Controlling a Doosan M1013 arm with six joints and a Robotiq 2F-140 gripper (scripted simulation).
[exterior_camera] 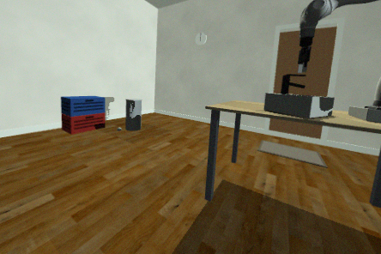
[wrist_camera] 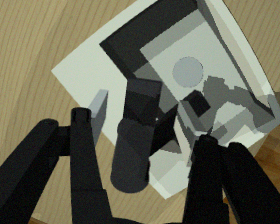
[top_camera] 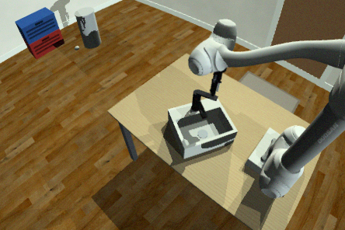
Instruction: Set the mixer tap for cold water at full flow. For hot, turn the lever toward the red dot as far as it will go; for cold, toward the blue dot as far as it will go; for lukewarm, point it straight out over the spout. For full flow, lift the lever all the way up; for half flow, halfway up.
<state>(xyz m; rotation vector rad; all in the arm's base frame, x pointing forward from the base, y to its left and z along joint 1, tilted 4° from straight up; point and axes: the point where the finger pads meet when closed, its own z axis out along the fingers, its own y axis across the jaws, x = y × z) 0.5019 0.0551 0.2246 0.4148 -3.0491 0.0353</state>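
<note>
The lever is 50 mm below my hand, 40 mm ahead of it and 10 mm to the left of it. The rest, counted from my hand: white sink basin: 280 mm below, 80 mm to the left, 10 mm behind.
</note>
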